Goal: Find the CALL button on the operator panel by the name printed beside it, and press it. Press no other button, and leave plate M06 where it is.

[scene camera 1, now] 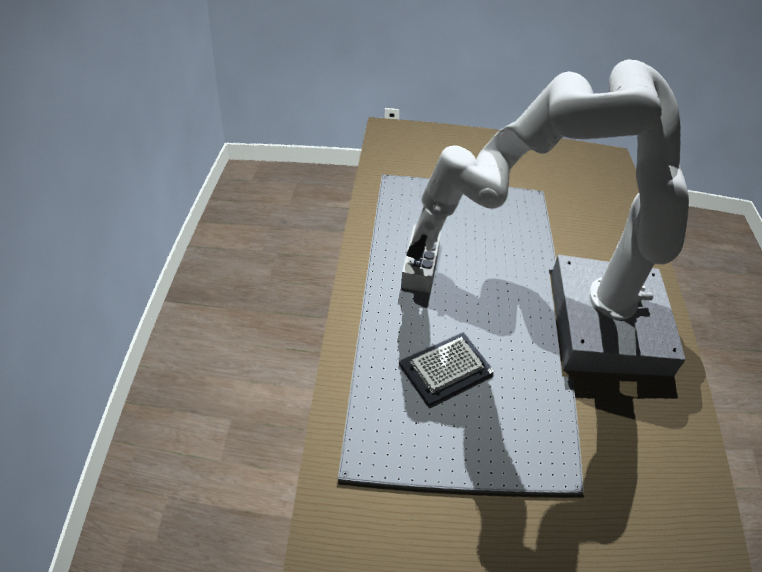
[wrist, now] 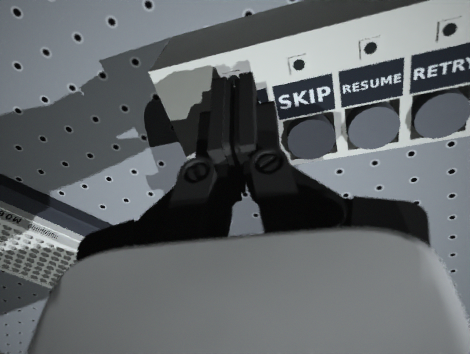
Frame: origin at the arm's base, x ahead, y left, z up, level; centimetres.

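Seen in the pictures: gripper, fingertip midpoint: [scene camera 1: 413, 255] [wrist: 240, 101]; arm's base, origin of the base link: [scene camera 1: 613, 299].
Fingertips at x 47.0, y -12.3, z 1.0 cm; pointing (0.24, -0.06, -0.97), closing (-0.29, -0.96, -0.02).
Pixels of each thing's top centre, then the offset from my fingertips to it. "pt": a spot on its surface instead. Level surfaces: height alone.
- operator panel, middle of its top: [wrist: 338, 102] [scene camera 1: 422, 248] dx -2.6, dy -3.7, dz -1.3 cm
- SKIP button, middle of its top: [wrist: 311, 140] dx -4.0, dy -1.8, dz -1.3 cm
- RESUME button, middle of its top: [wrist: 373, 129] dx -4.7, dy -4.7, dz -1.3 cm
- RETRY button, middle of its top: [wrist: 442, 116] dx -5.4, dy -7.7, dz -1.3 cm
- dark label, surface spot: [wrist: 262, 95] pt dx -0.8, dy -0.6, dz -1.6 cm
- Plate M06, middle of its top: [wrist: 16, 252] [scene camera 1: 447, 362] dx -5.9, dy +26.6, dz -4.3 cm
- plate's dark holder, surface spot: [scene camera 1: 430, 400] pt dx -1.9, dy +34.9, dz -5.7 cm
- perforated board, its level: dz -6.9 cm
- wooden table, its level: dz -8.2 cm
The operator panel [scene camera 1: 417, 281] [wrist: 332, 61] is a pale box with a row of round buttons. In the wrist view, labels name the SKIP button [wrist: 311, 140], the RESUME button [wrist: 374, 128] and the RETRY button [wrist: 441, 116]. A sliver of another dark label [wrist: 262, 95] shows left of SKIP; its text and its button are hidden behind the fingers. The name CALL is not readable. My gripper [scene camera 1: 414, 261] [wrist: 240, 101] is shut and empty, its tips over the panel's left end in the wrist view. Contact cannot be told. Plate M06 [scene camera 1: 446, 363] [wrist: 35, 256] lies apart from the panel.
The panel and the plate's dark holder [scene camera 1: 430, 400] are on a perforated board [scene camera 1: 381, 437] [wrist: 425, 162] on the wooden table [scene camera 1: 344, 529]. The arm's grey base block [scene camera 1: 577, 314] stands right of the board in the scene view. Arm shadows cross the board and plate area.
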